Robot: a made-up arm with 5 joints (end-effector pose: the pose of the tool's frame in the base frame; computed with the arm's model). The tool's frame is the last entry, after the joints.
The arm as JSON. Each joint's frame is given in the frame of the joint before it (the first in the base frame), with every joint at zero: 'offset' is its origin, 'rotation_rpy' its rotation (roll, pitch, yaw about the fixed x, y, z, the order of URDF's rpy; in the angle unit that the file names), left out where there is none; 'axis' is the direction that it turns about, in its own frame. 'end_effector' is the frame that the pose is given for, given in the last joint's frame.
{
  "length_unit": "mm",
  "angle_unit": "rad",
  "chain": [
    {
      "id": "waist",
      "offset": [
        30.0,
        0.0,
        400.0
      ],
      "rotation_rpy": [
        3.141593,
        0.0,
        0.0
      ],
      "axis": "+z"
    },
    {
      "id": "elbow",
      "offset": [
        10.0,
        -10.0,
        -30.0
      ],
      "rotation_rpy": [
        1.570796,
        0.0,
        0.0
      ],
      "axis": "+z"
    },
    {
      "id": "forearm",
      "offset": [
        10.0,
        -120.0,
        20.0
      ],
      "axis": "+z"
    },
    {
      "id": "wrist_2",
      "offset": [
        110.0,
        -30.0,
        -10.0
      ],
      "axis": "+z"
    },
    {
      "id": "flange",
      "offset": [
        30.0,
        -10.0,
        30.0
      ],
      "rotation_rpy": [
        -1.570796,
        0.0,
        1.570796
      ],
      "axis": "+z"
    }
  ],
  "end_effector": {
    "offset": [
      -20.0,
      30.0,
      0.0
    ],
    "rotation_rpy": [
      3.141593,
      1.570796,
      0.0
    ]
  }
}
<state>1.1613 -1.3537 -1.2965 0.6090 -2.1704</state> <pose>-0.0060 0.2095 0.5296 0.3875 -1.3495 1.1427</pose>
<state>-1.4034 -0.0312 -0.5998 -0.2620 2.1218</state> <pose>-0.0372 0.0992 0.6785 -1.0876 -1.5644 -0.0086</pose>
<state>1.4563 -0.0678 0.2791 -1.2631 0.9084</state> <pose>0.0885 -0.0946 0.6055 -1.4534 -0.2097 -1.6979</pose>
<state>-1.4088 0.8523 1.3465 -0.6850 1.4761</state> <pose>-0.0185 0.1193 0.3673 -2.0615 0.2066 2.0575</pose>
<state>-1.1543 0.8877 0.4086 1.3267 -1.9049</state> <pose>0.0450 0.1352 0.4070 -0.3087 1.3788 -1.3678</pose>
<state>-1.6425 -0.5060 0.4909 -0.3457 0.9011</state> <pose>-0.0228 0.0784 0.6250 -0.3928 -0.9584 1.3461</pose>
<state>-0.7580 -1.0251 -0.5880 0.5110 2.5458</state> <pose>-0.1146 -0.0184 0.6409 -1.7560 -1.1144 -0.9347</pose>
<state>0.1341 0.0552 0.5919 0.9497 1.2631</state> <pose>0.2127 0.0359 0.4757 -0.8667 1.4067 0.8942</pose>
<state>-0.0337 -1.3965 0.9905 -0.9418 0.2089</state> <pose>-0.0163 0.0233 0.5688 -0.1535 -1.3449 -0.1124</pose>
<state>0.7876 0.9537 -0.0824 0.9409 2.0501</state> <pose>0.2479 -0.1032 0.3908 -0.7801 1.3697 1.1779</pose>
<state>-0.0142 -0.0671 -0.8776 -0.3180 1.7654</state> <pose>0.0562 0.0758 0.6965 -1.4912 -0.9109 -1.0863</pose>
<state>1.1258 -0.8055 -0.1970 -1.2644 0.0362</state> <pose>0.0148 0.0800 0.6323 -1.2691 -1.9741 -0.6215</pose>
